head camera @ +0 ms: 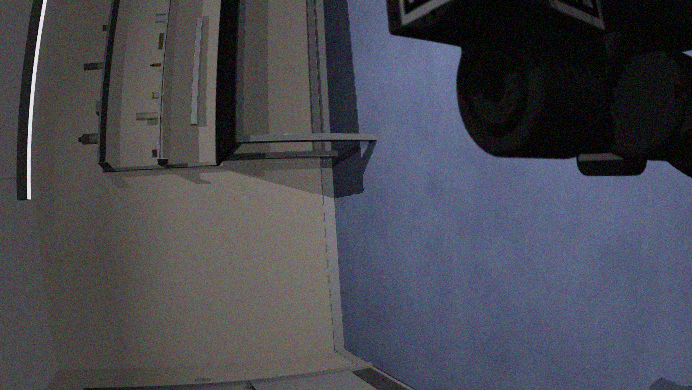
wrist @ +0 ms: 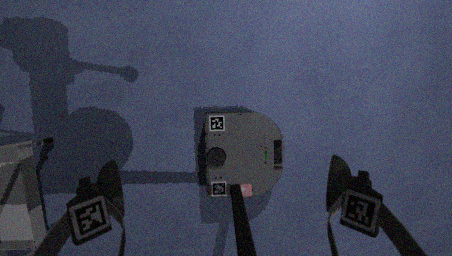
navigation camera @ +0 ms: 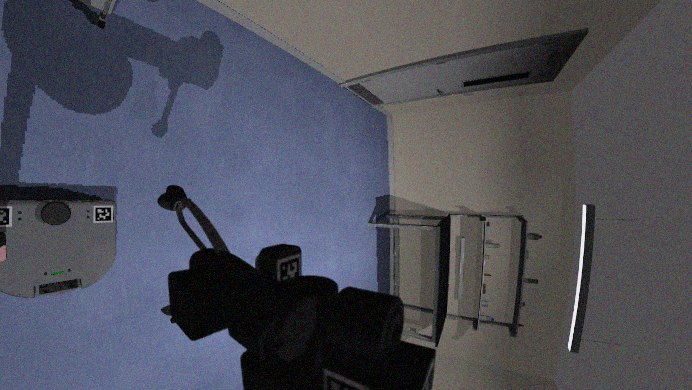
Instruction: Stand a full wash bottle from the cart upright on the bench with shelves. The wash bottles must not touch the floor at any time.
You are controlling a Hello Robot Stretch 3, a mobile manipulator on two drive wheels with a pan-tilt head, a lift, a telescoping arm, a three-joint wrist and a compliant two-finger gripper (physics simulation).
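Pixels of known places: gripper, fingertip midpoint: [navigation camera: 169, 253]; robot's base at its link origin: [navigation camera: 57, 212].
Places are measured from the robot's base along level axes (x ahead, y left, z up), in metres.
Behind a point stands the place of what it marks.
Note:
The bench with shelves [head camera: 226, 85] [navigation camera: 443, 280] stands against the beige wall, shown turned sideways in the head and navigation views. Its worktop surface is hidden by the low viewing angle. My gripper [navigation camera: 173, 198] [wrist: 224, 177] @[x -0.022, y -0.138, z 0.871 m] is open over the floor, well away from the bench; floor and my own base show between its fingers in the wrist view. Part of a pale frame with a dark foot, probably the cart [navigation camera: 108, 9] @[x 0.764, y -0.070, z 0.165 m] [wrist: 21, 220], shows at the left edge of the wrist view and top left in the navigation view. No wash bottle can be made out.
Small items stand on the bench's upper shelves, including a bottle-like shape [head camera: 89, 139] @[x -0.352, y -3.134, z 1.910 m] on the top one. My base [navigation camera: 80, 250] @[x -0.124, y -0.062, z 0.160 m] [wrist: 250, 150] is below the gripper. A grey door [navigation camera: 540, 57] @[x 1.292, y -2.219, z 1.859 m] is in the adjoining wall. My dark wrist [head camera: 545, 105] @[x -0.013, y -0.125, z 1.205 m] crosses the head view's upper right.

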